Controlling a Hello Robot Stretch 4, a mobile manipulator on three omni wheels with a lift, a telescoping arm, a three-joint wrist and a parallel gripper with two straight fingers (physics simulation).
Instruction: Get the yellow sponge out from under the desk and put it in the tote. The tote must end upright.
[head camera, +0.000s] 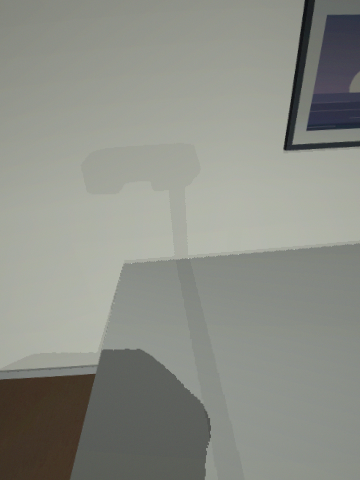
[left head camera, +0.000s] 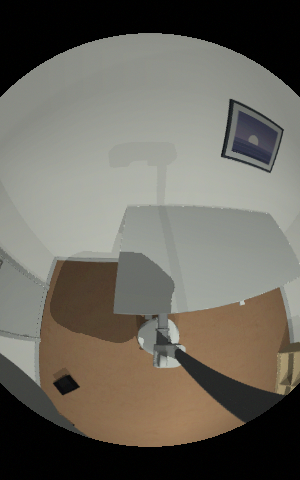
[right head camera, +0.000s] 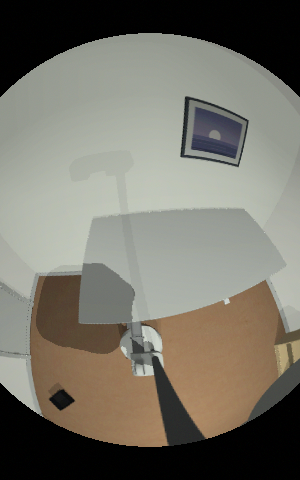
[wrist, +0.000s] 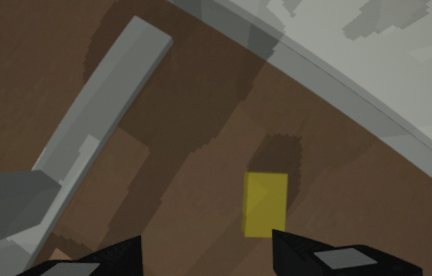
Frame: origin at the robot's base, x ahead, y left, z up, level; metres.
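Seen in the pictures: gripper, between the fingertips: (wrist: 207, 253).
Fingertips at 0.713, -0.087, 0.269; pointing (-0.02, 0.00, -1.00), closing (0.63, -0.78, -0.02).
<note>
A point is followed by its place in that frame, as x, y, z.
The yellow sponge (wrist: 266, 205) @(0.753, -0.170, 0.018) lies on the floor under the desk in the wrist view, right of centre, just beyond the right fingertip. My gripper (wrist: 207, 253) @(0.713, -0.087, 0.269) is open and empty, with floor showing between its fingers. The grey desk (head camera: 280, 325) @(0.547, -0.273, 0.923) (left head camera: 220, 250) @(0.505, -0.336, 0.923) (right head camera: 200, 260) @(0.443, -0.414, 0.923) hides the gripper and the sponge in the head views. A small black box (left head camera: 66, 384) @(-0.973, 1.058, -0.025) (right head camera: 62, 400), which looks like the tote, stands on the floor at the lower left; it is too small to make out its inside.
A grey desk leg foot (wrist: 112, 95) runs along the left of the wrist view. The wall's baseboard (wrist: 340, 95) @(0.966, -0.166, 0.024) crosses the upper right, beyond the sponge. A tan wooden shelf unit (left head camera: 288, 351) @(-0.705, -1.820, 0.200) (right head camera: 286, 351) @(-0.978, -2.011, 0.052) stands at the right. A framed picture (head camera: 342, 75) @(0.978, -0.529, 1.585) (left head camera: 254, 135) @(0.984, -0.617, 1.601) (right head camera: 215, 131) @(0.984, -0.618, 1.591) hangs above the desk.
</note>
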